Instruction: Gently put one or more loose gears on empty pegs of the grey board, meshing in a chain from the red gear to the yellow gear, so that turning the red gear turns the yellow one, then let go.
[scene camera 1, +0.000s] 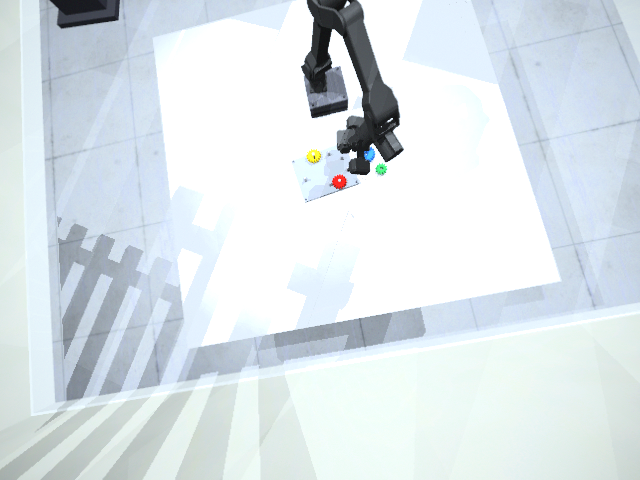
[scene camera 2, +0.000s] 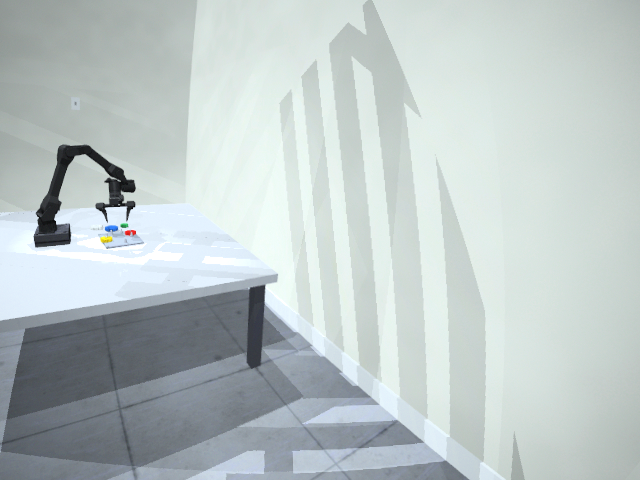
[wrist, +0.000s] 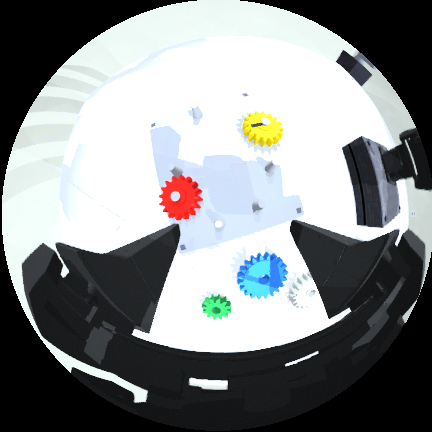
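Seen in the pictures: gripper, fingertip midpoint: (scene camera 1: 347, 158) (scene camera 2: 117, 222) (wrist: 236, 227); arm's base at its link origin: (scene camera 1: 318, 84) (scene camera 2: 47, 231) (wrist: 387, 166).
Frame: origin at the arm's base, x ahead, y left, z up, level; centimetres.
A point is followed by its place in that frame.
The grey board (scene camera 1: 321, 173) {x 32.1, y -0.7, z -4.8 cm} (wrist: 230, 185) {x 29.9, y 4.5, z -4.8 cm} bears the red gear (scene camera 1: 337, 184) {x 37.3, y 5.0, z -3.2 cm} (scene camera 2: 130, 233) {x 36.0, y 3.6, z -3.8 cm} (wrist: 186, 201) {x 34.9, y 6.4, z -3.3 cm}, the yellow gear (scene camera 1: 311, 158) {x 26.7, y -4.0, z -3.3 cm} (scene camera 2: 106, 239) {x 25.6, y -5.1, z -3.5 cm} (wrist: 265, 133) {x 25.4, y -1.7, z -3.3 cm} and several bare pegs, among them one peg (wrist: 257, 206) {x 27.2, y 7.2, z -3.2 cm} between the fingertips in the wrist view. A blue gear (scene camera 1: 369, 154) {x 26.7, y 17.2, z -3.9 cm} (scene camera 2: 111, 228) {x 26.3, y 13.6, z -3.9 cm} (wrist: 252, 272) {x 27.5, y 15.0, z -3.9 cm}, a smaller green gear (scene camera 1: 381, 166) {x 31.5, y 21.1, z -4.1 cm} (scene camera 2: 124, 225) {x 32.4, y 19.8, z -4.3 cm} (wrist: 216, 301) {x 32.0, y 19.5, z -4.0 cm} and a white gear (scene camera 2: 97, 227) {x 19.0, y 17.2, z -4.2 cm} (wrist: 298, 294) {x 20.4, y 19.7, z -4.1 cm} lie loose beside the board. The white gear is partly behind a finger in the wrist view. My gripper (scene camera 1: 347, 157) {x 29.7, y 8.8, z 0.6 cm} (scene camera 2: 117, 221) {x 29.7, y 8.8, z 0.6 cm} (wrist: 236, 227) {x 29.7, y 8.8, z 0.6 cm} is open and empty, above the board's edge near the loose gears.
The arm's base (scene camera 1: 326, 95) {x 4.9, y 2.8, z 0.2 cm} (scene camera 2: 52, 235) {x 2.9, y -4.4, z -0.7 cm} (wrist: 372, 185) {x 8.3, y 4.2, z -1.0 cm} stands on the white table (scene camera 1: 439, 232) {x 56.3, y 39.5, z -5.6 cm} (scene camera 2: 227, 271) {x 73.8, y -45.7, z -5.6 cm}, to the right of the board in the wrist view. Light and shadow patches cross the table and board. A dark block (scene camera 1: 87, 15) shows at the top left of scene camera 1.
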